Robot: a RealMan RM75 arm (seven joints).
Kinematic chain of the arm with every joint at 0, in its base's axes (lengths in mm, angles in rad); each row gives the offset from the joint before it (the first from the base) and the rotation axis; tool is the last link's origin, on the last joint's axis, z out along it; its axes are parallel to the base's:
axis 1: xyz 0 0 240.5 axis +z
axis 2: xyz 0 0 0 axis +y
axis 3: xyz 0 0 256 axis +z
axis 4: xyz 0 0 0 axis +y
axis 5: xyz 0 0 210 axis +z
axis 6: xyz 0 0 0 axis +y
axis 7: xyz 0 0 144 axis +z
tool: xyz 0 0 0
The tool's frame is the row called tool.
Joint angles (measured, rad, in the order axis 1, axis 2, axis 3, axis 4, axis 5, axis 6, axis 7), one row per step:
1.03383, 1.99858, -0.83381, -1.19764, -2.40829, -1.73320, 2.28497
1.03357, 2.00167, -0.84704, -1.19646, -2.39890, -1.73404, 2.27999
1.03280, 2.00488, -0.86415, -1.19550, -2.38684, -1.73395, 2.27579
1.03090, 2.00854, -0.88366, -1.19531, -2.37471, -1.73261, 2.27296
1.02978, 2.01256, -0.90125, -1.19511, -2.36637, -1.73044, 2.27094
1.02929, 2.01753, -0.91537, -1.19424, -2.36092, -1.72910, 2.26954
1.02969, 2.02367, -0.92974, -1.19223, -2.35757, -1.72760, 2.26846
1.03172, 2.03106, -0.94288, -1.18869, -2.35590, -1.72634, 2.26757
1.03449, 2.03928, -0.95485, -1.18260, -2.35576, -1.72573, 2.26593
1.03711, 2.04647, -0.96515, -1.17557, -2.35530, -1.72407, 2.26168
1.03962, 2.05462, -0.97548, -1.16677, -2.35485, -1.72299, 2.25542
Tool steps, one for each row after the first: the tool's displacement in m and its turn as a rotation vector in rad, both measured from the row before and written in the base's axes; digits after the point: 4 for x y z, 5 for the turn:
-0.0019, -0.0016, -0.0035, -0.01329, -0.00218, 0.01303
-0.0023, -0.0019, -0.0041, -0.01501, -0.00228, 0.01464
-0.0021, -0.0020, -0.0045, -0.01489, -0.00306, 0.01375
-0.0019, -0.0017, -0.0043, -0.01243, -0.00410, 0.01148
-0.0015, -0.0017, -0.0042, -0.01199, -0.00347, 0.00839
-0.0015, -0.0018, -0.0048, -0.01307, -0.00470, 0.00754
-0.0018, -0.0018, -0.0053, -0.01426, -0.00460, 0.00679
-0.0015, -0.0019, -0.0058, -0.01623, -0.00504, 0.00541
-0.0012, -0.0016, -0.0052, -0.01437, -0.00415, 0.00663
-0.0009, -0.0019, -0.0058, -0.01697, -0.00430, 0.00723

